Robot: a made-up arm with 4 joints.
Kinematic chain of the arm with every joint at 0, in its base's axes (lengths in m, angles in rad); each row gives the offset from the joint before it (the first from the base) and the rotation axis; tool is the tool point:
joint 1: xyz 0 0 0.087 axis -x
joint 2: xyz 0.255 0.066 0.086 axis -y
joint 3: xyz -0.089 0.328 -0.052 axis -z
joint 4: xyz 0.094 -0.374 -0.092 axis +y
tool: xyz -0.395 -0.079 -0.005
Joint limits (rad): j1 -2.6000..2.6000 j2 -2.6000..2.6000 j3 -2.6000..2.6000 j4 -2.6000..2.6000
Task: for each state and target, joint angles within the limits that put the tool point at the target. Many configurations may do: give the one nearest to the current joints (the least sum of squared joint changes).
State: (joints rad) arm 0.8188 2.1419 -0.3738 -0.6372
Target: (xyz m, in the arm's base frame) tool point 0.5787 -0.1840 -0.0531
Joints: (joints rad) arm 0.6342 1.7544 -0.0223 -0.2908
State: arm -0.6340 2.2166 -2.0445 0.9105
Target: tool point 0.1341 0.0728 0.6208
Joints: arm -0.3411 1.7568 -1.7918 0.5150
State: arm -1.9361 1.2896 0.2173 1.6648
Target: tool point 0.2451 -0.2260 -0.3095
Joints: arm -2.6000 1.2766 -0.1160 2.4331
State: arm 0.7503 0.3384 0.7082 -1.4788
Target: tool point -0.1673 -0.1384 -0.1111
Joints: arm 0.4765 -0.2276 0.1207 -0.7344
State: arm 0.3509 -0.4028 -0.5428 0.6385
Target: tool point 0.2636 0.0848 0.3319
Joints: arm 0.6825 -0.3867 -0.4382 0.8488
